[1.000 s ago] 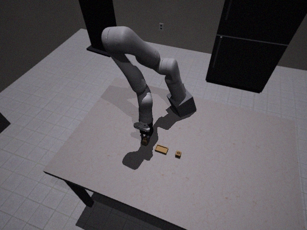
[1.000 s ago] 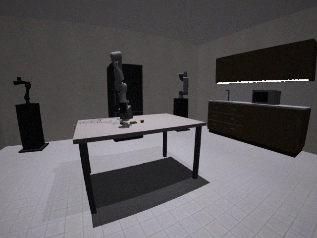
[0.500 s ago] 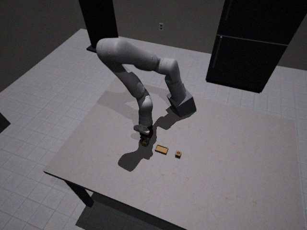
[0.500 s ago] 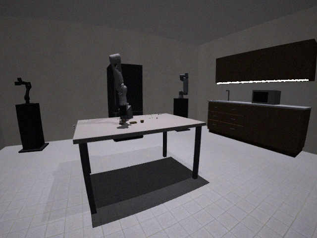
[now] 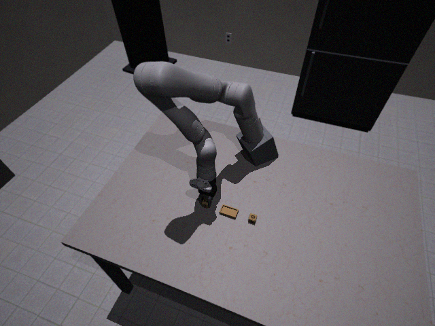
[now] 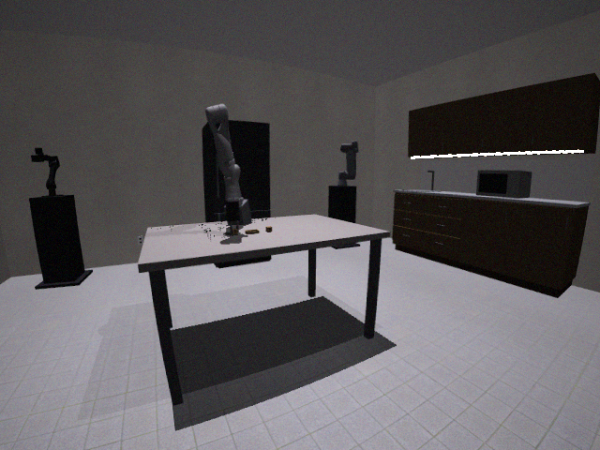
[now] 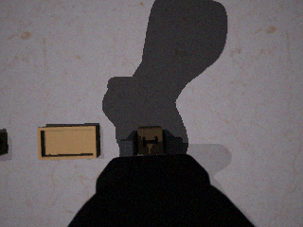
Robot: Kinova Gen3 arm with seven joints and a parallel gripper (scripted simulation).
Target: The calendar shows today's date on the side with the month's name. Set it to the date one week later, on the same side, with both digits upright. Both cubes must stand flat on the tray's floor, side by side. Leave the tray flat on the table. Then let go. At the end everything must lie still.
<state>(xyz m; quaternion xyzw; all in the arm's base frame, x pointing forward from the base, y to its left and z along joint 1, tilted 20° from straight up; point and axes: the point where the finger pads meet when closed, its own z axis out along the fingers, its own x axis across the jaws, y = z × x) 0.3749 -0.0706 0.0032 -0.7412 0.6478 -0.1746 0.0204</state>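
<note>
My gripper is now 1 cm above the wooden cube. Also, from my hand: wooden tray 1 cm behind, 11 cm to the left, 2 cm below.
</note>
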